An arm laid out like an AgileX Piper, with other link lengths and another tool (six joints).
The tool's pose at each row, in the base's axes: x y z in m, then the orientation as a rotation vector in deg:
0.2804, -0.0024, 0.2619, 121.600, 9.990, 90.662
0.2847, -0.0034, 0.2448, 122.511, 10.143, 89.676
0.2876, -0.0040, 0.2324, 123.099, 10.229, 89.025
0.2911, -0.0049, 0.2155, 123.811, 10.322, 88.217
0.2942, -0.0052, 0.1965, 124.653, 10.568, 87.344
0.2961, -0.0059, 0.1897, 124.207, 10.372, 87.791
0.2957, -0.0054, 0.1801, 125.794, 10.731, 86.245
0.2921, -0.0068, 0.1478, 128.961, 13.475, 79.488
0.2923, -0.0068, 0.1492, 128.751, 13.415, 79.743
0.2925, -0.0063, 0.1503, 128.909, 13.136, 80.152
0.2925, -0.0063, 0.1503, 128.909, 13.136, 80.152
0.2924, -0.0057, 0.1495, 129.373, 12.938, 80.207
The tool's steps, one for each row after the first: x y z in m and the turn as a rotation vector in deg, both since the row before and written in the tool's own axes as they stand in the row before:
-0.0138, -0.0076, 0.0079, 0.375, -0.909, -0.142
-0.0099, -0.0056, 0.0057, 0.235, -0.597, -0.088
-0.0137, -0.0074, 0.0076, 0.277, -0.736, -0.106
-0.0153, -0.0088, 0.0078, 0.424, -0.794, -0.158
-0.0053, -0.0028, 0.0038, -0.260, 0.399, 0.112
-0.0082, -0.0047, 0.0020, 0.794, -1.451, -0.188
-0.0292, -0.0128, 0.0065, 1.429, -4.801, -2.984
0.0012, 0.0007, -0.0003, -0.110, 0.217, 0.046
0.0012, 0.0001, -0.0004, 0.125, 0.161, 0.390
0.0000, 0.0000, 0.0000, 0.000, 0.000, 0.000
-0.0005, -0.0009, 0.0000, 0.287, -0.146, 0.332

